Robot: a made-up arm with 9 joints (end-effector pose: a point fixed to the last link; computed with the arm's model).
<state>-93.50 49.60 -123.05 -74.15 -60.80 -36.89 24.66 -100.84 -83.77</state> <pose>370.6 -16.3 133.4 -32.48 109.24 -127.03</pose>
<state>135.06 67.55 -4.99 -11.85 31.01 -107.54 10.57 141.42 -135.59</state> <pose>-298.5 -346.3 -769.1 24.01 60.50 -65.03</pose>
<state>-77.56 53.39 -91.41 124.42 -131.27 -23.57 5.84 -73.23 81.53</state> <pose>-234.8 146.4 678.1 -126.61 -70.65 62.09</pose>
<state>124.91 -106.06 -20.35 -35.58 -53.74 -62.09 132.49 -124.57 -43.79</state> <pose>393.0 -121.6 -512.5 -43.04 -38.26 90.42</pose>
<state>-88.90 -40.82 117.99 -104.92 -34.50 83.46 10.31 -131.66 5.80</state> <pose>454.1 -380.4 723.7 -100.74 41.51 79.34</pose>
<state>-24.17 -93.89 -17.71 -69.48 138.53 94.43 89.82 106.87 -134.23</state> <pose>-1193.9 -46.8 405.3 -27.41 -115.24 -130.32</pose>
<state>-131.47 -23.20 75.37 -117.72 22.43 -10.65 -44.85 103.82 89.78</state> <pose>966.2 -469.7 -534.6 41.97 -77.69 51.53</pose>
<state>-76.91 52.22 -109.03 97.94 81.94 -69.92 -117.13 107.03 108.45</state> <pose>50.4 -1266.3 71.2 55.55 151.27 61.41</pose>
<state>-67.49 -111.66 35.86 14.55 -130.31 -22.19 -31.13 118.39 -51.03</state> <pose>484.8 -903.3 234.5 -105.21 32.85 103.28</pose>
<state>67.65 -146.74 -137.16 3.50 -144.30 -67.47 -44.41 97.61 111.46</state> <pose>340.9 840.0 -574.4 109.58 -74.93 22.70</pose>
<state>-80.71 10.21 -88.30 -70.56 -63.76 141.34 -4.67 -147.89 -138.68</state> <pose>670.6 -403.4 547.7 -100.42 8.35 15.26</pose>
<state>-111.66 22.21 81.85 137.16 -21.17 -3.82 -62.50 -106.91 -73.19</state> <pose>-58.7 130.9 260.5 -156.06 37.18 -68.12</pose>
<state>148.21 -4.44 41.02 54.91 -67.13 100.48 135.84 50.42 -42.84</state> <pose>498.5 -368.2 -239.0 -70.98 57.53 -76.10</pose>
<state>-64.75 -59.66 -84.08 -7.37 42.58 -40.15 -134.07 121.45 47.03</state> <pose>901.1 -441.3 164.2 -30.04 -82.36 51.83</pose>
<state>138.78 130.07 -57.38 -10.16 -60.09 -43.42 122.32 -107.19 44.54</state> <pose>333.0 -94.7 -749.0 38.07 -71.00 -107.17</pose>
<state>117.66 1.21 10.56 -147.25 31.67 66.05 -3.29 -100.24 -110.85</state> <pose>73.5 -333.5 -381.3 13.07 13.70 110.91</pose>
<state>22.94 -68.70 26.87 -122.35 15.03 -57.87 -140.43 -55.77 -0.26</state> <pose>-223.1 -386.5 340.1 23.03 57.86 90.23</pose>
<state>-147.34 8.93 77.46 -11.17 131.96 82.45 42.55 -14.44 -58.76</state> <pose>-302.8 -301.1 202.1 -133.20 58.66 99.59</pose>
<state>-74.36 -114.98 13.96 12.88 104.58 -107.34 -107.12 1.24 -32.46</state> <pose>493.7 -154.1 932.6 0.10 -83.88 -95.15</pose>
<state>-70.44 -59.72 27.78 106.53 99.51 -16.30 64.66 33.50 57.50</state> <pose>284.9 -945.0 958.3 56.70 85.79 -12.77</pose>
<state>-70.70 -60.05 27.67 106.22 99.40 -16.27 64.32 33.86 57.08</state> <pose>293.0 -943.9 957.7 56.88 86.12 -12.58</pose>
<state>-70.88 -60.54 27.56 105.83 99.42 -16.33 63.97 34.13 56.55</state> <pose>302.4 -940.9 957.8 56.88 86.36 -12.25</pose>
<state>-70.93 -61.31 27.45 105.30 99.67 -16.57 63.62 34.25 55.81</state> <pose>314.0 -934.6 959.2 56.57 86.42 -11.72</pose>
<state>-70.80 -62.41 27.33 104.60 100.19 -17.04 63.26 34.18 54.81</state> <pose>327.2 -923.9 962.0 55.91 86.21 -10.92</pose>
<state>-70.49 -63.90 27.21 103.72 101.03 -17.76 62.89 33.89 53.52</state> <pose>343.0 -908.4 966.2 54.82 85.74 -9.79</pose>
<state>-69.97 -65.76 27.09 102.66 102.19 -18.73 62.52 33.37 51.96</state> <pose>360.0 -887.6 972.1 53.30 85.00 -8.33</pose>
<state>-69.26 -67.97 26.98 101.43 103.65 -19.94 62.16 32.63 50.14</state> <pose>377.7 -861.7 979.2 51.36 83.99 -6.55</pose>
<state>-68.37 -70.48 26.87 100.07 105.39 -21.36 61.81 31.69 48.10</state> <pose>394.9 -831.1 987.3 49.04 82.75 -4.47</pose>
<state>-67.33 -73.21 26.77 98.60 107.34 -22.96 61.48 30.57 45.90</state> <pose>410.4 -796.6 996.1 46.41 81.28 -2.16</pose>
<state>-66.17 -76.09 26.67 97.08 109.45 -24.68 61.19 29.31 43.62</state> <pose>423.4 -759.1 1005.3 43.51 79.67 0.30</pose>
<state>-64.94 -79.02 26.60 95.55 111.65 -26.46 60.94 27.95 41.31</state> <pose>433.5 -720.3 1014.0 40.46 77.97 2.88</pose>
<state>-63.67 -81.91 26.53 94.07 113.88 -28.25 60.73 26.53 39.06</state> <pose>440.3 -681.4 1022.2 37.32 76.25 5.46</pose>
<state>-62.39 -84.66 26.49 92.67 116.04 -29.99 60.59 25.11 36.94</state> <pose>443.5 -644.0 1029.7 34.23 74.53 7.93</pose>
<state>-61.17 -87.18 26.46 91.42 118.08 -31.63 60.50 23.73 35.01</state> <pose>443.8 -609.6 1035.9 31.28 72.90 10.23</pose>
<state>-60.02 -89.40 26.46 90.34 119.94 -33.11 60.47 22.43 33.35</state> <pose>441.7 -579.3 1041.1 28.56 71.39 12.27</pose>
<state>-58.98 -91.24 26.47 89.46 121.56 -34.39 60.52 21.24 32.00</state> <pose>437.4 -553.9 1045.5 26.14 70.03 13.94</pose>
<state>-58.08 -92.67 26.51 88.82 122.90 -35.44 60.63 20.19 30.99</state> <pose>432.1 -534.2 1048.8 24.12 68.85 15.27</pose>
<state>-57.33 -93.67 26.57 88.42 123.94 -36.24 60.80 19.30 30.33</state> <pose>426.1 -520.2 1051.4 22.52 67.85 16.22</pose>
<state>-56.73 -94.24 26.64 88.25 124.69 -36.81 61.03 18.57 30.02</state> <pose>419.4 -511.7 1053.4 21.35 67.03 16.77</pose>
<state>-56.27 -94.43 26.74 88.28 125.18 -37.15 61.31 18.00 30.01</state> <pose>412.9 -508.2 1054.9 20.59 66.38 17.00</pose>
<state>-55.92 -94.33 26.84 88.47 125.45 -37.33 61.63 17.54 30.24</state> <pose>406.1 -508.4 1056.0 20.14 65.84 16.95</pose>
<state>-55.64 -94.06 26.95 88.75 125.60 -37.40 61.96 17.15 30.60</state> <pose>399.5 -510.8 1056.9 19.88 65.38 16.77</pose>
